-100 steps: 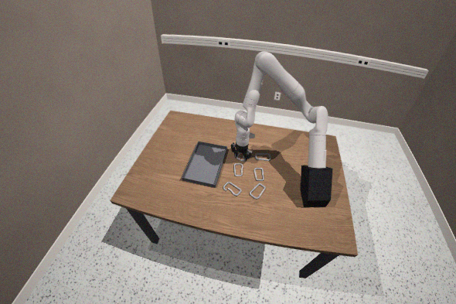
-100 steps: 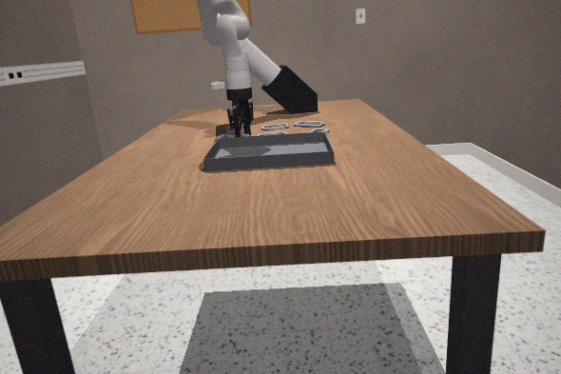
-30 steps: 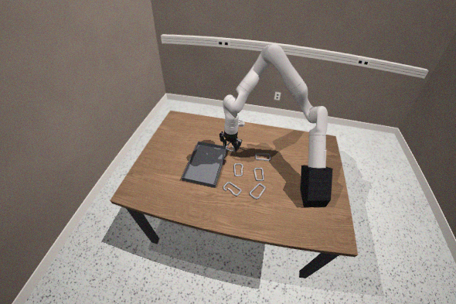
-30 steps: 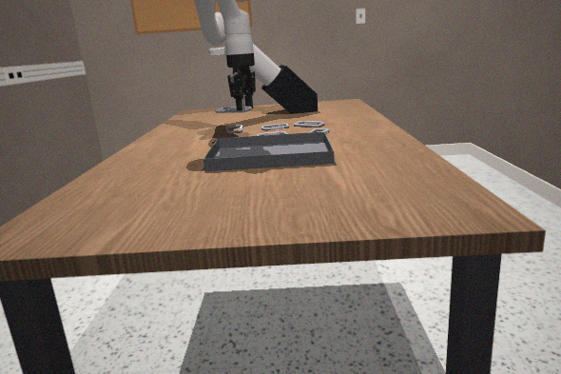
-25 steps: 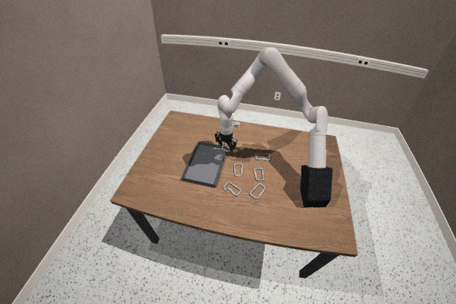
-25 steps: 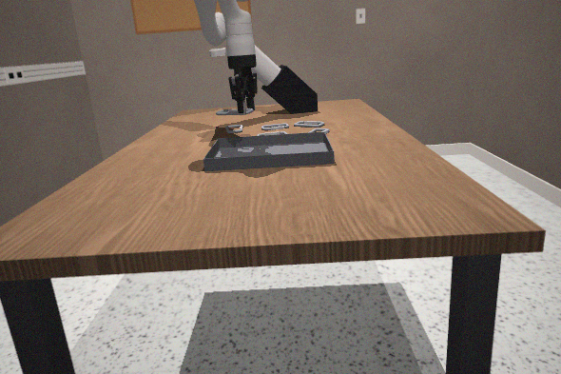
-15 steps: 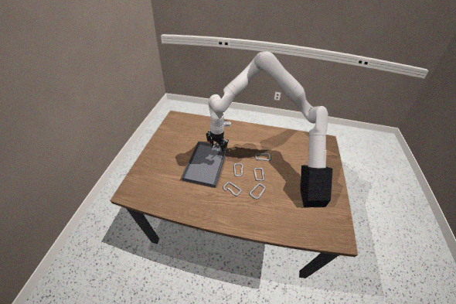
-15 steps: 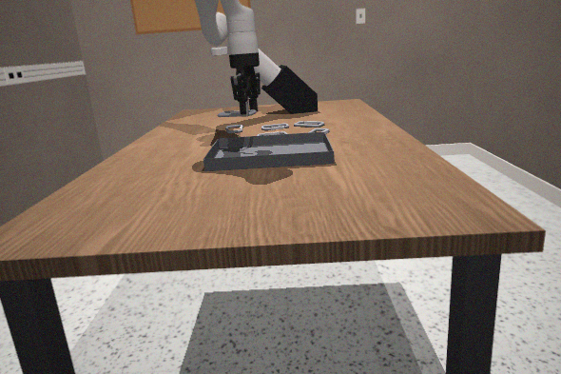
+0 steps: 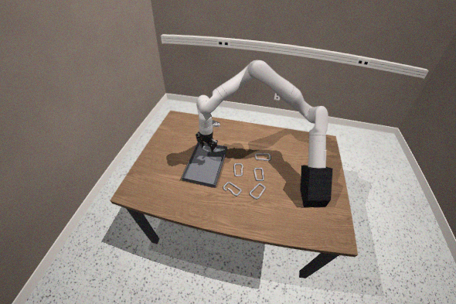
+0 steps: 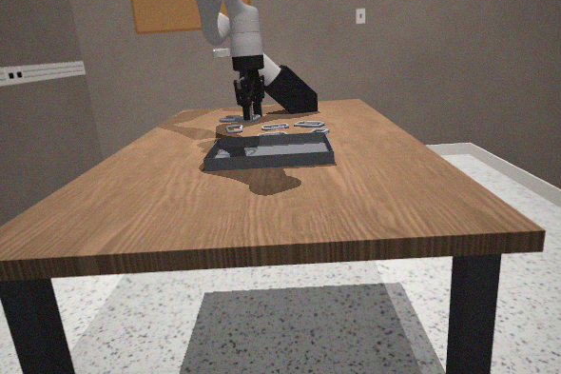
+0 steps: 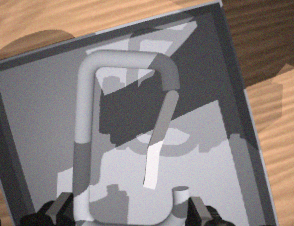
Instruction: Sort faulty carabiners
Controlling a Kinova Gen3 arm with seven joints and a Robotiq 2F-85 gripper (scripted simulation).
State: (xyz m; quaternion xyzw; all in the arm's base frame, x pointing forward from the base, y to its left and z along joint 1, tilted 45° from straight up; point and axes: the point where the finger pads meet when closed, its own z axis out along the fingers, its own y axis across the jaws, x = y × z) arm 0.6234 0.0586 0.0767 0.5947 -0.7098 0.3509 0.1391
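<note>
Right now the grey tray is 40 mm to the left of my hand and 100 mm below it. From my hand the other things lie so: carabiner gate (370 mm behind, 140 mm to the left, 110 mm below).
</note>
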